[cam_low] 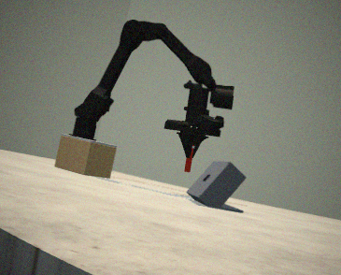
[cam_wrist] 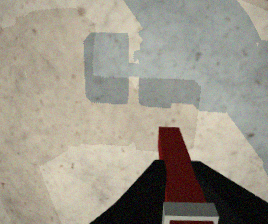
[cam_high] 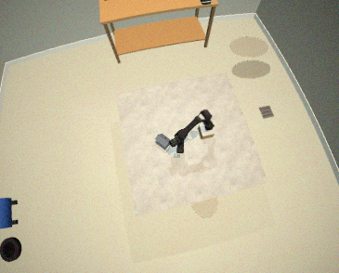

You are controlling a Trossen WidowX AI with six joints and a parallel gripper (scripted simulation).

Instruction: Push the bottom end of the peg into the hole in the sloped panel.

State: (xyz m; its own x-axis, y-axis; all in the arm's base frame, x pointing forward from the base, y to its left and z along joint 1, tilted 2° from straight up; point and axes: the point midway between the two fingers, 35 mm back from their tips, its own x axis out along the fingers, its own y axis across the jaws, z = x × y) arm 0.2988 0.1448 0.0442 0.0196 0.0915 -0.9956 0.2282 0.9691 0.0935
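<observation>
Right now the grey panel block is 140 mm ahead of my gripper tip, 100 mm to the right of it and 60 mm below it. Also, from my gripper tip: peg 20 mm above.
</observation>
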